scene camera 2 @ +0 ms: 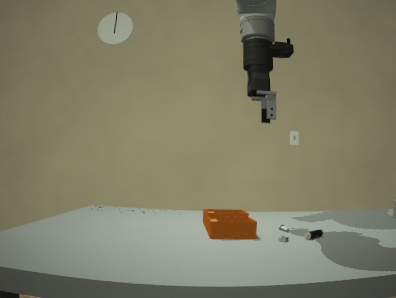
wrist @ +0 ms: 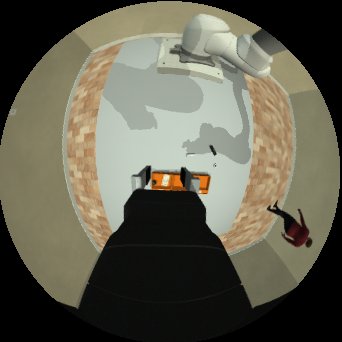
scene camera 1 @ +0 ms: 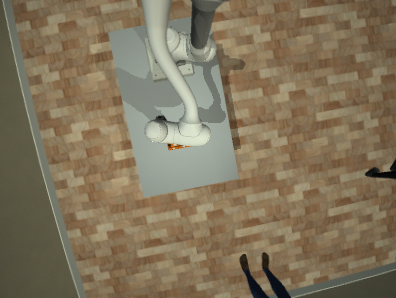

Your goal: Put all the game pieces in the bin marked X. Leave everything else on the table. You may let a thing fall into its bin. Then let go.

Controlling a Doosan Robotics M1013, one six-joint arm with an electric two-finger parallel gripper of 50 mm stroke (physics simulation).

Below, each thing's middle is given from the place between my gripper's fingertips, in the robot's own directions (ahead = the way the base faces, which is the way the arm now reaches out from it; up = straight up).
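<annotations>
My hand's 23 cm above the orange three-compartment bin [scene camera 2: 220, 224], and it's 12 cm short of the bin and 5 cm to the right of it.
</annotations>
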